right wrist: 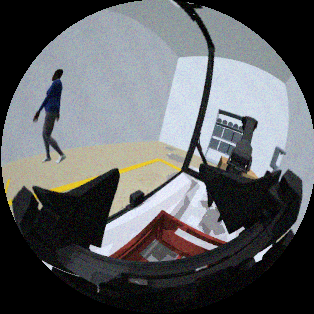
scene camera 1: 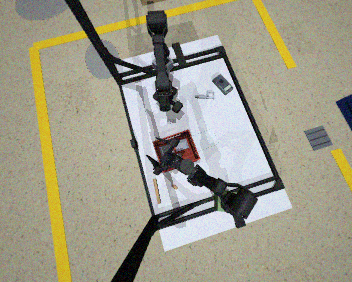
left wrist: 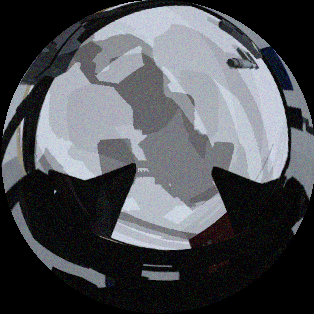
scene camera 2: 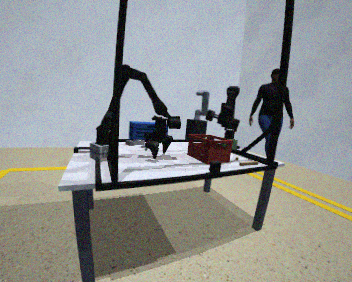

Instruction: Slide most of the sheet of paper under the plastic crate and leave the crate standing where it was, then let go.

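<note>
The red plastic crate stands upright on the white table. The white sheet of paper cannot be told apart from the white table top, so its edges and how much lies under the crate are unclear. My left gripper is open and empty, pointing down low over the table, apart from the crate, above it in scene camera 1. My right gripper is open and empty, raised above the crate and partly covering it in scene camera 1.
A grey calliper-like tool and a dark handheld device lie at the upper right in scene camera 1. A wooden stick lies near the crate. Black frame bars edge the table. A grey box stands at the left.
</note>
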